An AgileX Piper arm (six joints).
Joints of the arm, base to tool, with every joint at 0 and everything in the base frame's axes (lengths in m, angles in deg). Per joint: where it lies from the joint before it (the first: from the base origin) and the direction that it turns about. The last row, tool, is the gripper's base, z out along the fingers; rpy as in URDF.
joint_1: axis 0 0 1 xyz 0 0 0.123
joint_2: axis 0 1 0 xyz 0 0 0
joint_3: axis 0 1 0 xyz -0.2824 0 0.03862
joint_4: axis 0.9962 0 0.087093 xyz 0.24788 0 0.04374
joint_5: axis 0 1 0 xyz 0 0 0
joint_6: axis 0.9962 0 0.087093 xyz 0.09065 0 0.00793
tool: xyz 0 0 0 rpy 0 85.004 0
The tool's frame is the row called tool.
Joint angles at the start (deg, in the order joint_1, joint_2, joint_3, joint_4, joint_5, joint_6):
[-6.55, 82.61, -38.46, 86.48, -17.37, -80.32]
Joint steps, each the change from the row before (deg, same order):
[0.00, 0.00, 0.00, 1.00, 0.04, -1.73]
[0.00, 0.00, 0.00, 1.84, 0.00, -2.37]
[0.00, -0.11, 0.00, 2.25, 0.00, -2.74]
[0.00, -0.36, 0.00, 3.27, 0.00, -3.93]
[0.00, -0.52, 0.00, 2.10, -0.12, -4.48]
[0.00, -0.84, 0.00, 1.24, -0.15, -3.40]
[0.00, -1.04, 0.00, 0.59, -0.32, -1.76]
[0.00, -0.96, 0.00, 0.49, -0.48, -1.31]
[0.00, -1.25, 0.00, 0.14, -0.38, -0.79]
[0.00, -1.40, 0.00, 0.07, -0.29, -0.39]
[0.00, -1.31, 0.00, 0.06, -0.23, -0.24]
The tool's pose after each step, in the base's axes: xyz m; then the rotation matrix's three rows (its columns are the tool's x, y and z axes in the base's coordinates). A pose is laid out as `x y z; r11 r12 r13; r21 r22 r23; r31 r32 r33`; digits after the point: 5 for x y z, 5 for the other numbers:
0.27351 -0.05867 0.21283; -0.58248 0.39631 0.70969; 0.15582 0.91134 -0.38103; -0.79777 -0.11136 -0.59259
0.27296 -0.05863 0.21215; -0.59341 0.39081 0.70366; 0.14967 0.91255 -0.38060; -0.79087 -0.12053 -0.60000
0.27212 -0.05852 0.21186; -0.60409 0.38546 0.69749; 0.14450 0.91371 -0.37980; -0.78371 -0.12865 -0.60766
0.27061 -0.05826 0.21239; -0.61641 0.37786 0.69084; 0.13748 0.91551 -0.37808; -0.77534 -0.13808 -0.61627
0.26912 -0.05817 0.21413; -0.63288 0.35326 0.68897; 0.10120 0.91995 -0.37874; -0.76761 -0.16997 -0.61797
0.26732 -0.05811 0.21769; -0.63968 0.33253 0.69299; 0.06684 0.92223 -0.38083; -0.76573 -0.19729 -0.61215
0.26519 -0.05831 0.22242; -0.63553 0.32635 0.69971; 0.04753 0.92109 -0.38643; -0.77061 -0.21233 -0.60090
0.26302 -0.05874 0.22678; -0.63047 0.32605 0.70442; 0.03417 0.91828 -0.39446; -0.77547 -0.22463 -0.59008
0.26040 -0.05899 0.23257; -0.61886 0.32831 0.71360; 0.02258 0.91552 -0.40163; -0.78518 -0.23244 -0.57399
0.25743 -0.05908 0.23902; -0.60261 0.33401 0.72477; 0.01582 0.91302 -0.40761; -0.79788 -0.23416 -0.55548
0.25454 -0.05909 0.24498; -0.58635 0.34021 0.73515; 0.01132 0.91088 -0.41251; -0.80998 -0.23355 -0.53795

